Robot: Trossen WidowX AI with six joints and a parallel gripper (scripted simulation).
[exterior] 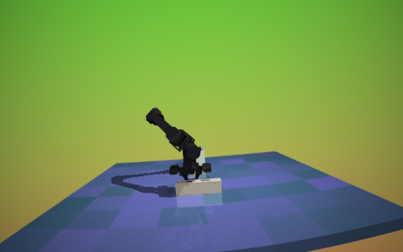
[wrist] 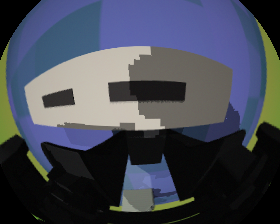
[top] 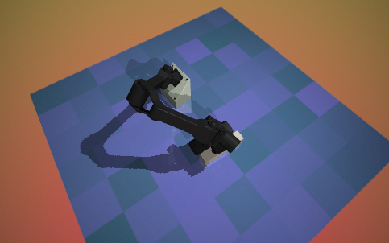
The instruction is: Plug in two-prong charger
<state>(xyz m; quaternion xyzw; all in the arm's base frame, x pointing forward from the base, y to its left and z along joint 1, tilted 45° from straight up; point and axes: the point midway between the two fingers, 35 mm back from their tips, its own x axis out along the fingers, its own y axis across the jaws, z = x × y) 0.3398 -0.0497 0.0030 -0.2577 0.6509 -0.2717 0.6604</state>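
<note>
The black charger is 20 mm ahead of my gripper tip and 10 mm above it.
</note>
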